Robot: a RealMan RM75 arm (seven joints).
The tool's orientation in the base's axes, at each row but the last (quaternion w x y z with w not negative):
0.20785 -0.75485 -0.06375 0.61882
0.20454 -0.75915 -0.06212 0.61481
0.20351 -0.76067 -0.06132 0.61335
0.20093 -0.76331 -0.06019 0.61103
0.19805 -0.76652 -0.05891 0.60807
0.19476 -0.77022 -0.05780 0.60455
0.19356 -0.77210 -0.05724 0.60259
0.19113 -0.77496 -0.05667 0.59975
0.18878 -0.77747 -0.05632 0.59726
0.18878 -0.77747 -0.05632 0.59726
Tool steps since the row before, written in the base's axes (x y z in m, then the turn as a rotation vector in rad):
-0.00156 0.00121 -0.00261 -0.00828 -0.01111 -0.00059
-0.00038 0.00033 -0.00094 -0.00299 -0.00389 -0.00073
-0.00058 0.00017 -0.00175 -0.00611 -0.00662 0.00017
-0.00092 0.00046 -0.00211 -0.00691 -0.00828 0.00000
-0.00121 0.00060 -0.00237 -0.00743 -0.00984 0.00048
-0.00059 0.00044 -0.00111 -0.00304 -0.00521 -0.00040
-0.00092 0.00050 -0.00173 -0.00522 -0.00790 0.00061
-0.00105 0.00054 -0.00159 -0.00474 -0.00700 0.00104
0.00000 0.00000 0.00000 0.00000 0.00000 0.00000
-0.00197 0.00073 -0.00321 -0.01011 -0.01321 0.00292
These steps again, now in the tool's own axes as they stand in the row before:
0.00244 0.00018 0.00217 -0.00526 0.01162 0.00543
0.00088 0.00012 0.00059 -0.00139 0.00429 0.00207
0.00151 0.00061 0.00088 -0.00389 0.00691 0.00427
0.00185 0.00052 0.00135 -0.00449 0.00861 0.00468
0.00205 0.00052 0.00173 -0.00558 0.00994 0.00473
0.00100 0.00009 0.00088 -0.00212 0.00537 0.00178
0.00149 0.00031 0.00134 -0.00449 0.00779 0.00304
0.00133 0.00023 0.00145 -0.00446 0.00674 0.00270
0.00000 0.00000 0.00000 0.00000 0.00000 0.00000
0.00259 0.00076 0.00273 -0.00962 0.01253 0.00599

